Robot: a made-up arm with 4 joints. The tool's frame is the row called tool. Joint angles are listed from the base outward.
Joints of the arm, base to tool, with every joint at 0 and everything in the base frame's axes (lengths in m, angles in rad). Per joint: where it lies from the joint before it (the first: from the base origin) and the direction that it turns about. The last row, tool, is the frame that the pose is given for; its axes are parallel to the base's.
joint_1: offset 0 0 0.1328 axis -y
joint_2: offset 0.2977 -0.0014 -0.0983 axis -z
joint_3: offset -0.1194 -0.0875 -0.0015 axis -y
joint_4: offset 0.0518 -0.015 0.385 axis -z
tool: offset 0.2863 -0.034 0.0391
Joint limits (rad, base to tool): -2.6..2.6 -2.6..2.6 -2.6..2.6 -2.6..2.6
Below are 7 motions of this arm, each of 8 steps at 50 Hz.
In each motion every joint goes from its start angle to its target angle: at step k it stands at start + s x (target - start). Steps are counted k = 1, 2, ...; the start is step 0. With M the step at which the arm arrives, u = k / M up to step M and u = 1 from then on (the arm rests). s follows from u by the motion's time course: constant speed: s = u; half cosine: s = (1 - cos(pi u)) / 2; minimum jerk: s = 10 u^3 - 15 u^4 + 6 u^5.
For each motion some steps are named. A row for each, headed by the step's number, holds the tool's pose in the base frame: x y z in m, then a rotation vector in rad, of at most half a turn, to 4 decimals.
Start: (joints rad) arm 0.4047 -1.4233 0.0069 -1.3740
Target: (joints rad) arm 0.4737 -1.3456 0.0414 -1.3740
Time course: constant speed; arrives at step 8
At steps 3, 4, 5, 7, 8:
3: -0.0174 0.0418 0.4847 -0.5931 -0.1395 2.7136
4: -0.0206 0.0416 0.4851 -0.6030 -0.1502 2.7026
5: -0.0238 0.0414 0.4854 -0.6129 -0.1610 2.6915
7: -0.0303 0.0411 0.4860 -0.6327 -0.1828 2.6693
8: -0.0336 0.0409 0.4862 -0.6425 -0.1937 2.6582

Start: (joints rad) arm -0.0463 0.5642 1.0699 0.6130
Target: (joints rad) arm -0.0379 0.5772 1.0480 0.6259
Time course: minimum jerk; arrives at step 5
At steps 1, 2, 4, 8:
1: -0.1513 -0.0564 0.4778 0.0032 -1.0859 -1.0549
2: -0.1507 -0.0566 0.4782 0.0041 -1.0827 -1.0624
4: -0.1494 -0.0571 0.4792 0.0062 -1.0750 -1.0804
8: -0.1493 -0.0572 0.4793 0.0064 -1.0742 -1.0821

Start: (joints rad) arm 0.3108 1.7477 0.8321 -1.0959
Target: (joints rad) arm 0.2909 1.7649 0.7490 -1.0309
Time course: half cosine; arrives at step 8
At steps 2, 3, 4, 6, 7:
2: 0.3533 0.2526 0.6091 -0.7241 -0.4064 -0.7500
3: 0.3513 0.2448 0.6111 -0.7098 -0.4048 -0.7605
4: 0.3490 0.2355 0.6131 -0.6929 -0.4027 -0.7729
6: 0.3446 0.2182 0.6165 -0.6618 -0.3983 -0.7962
7: 0.3433 0.2128 0.6173 -0.6523 -0.3968 -0.8034

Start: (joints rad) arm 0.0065 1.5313 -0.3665 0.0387
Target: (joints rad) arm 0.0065 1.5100 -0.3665 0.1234
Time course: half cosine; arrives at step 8
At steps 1, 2, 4, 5, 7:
1: 0.1622 -0.3538 0.3094 0.2806 0.2941 -1.5520
2: 0.1604 -0.3538 0.3096 0.2791 0.2960 -1.5588
4: 0.1545 -0.3537 0.3101 0.2743 0.3020 -1.5809
5: 0.1513 -0.3537 0.3104 0.2717 0.3053 -1.5929
7: 0.1468 -0.3535 0.3109 0.2679 0.3099 -1.6098

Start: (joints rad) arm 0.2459 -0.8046 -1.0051 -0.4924
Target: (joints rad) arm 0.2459 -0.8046 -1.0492 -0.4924
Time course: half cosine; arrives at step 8
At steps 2, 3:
2: 0.5980 0.2960 0.1322 -0.3049 0.8509 1.1255
3: 0.5987 0.2957 0.1284 -0.3058 0.8583 1.1235

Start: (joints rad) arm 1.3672 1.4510 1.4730 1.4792
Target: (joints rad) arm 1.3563 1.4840 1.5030 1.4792
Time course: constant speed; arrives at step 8
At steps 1, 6, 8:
1: -0.0153 0.4874 -0.0197 -1.2098 1.4666 1.4541
6: -0.0066 0.4981 -0.0114 -1.1770 1.4644 1.4522
8: -0.0030 0.5022 -0.0081 -1.1639 1.4635 1.4514

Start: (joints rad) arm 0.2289 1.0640 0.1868 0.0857
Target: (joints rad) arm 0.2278 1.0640 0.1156 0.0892
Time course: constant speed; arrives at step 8
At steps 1, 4, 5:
1: 0.1309 -0.1970 0.5501 0.0434 -0.3688 -1.1556
4: 0.1383 -0.2082 0.5446 0.0567 -0.3436 -1.1557
5: 0.1408 -0.2119 0.5427 0.0611 -0.3352 -1.1557

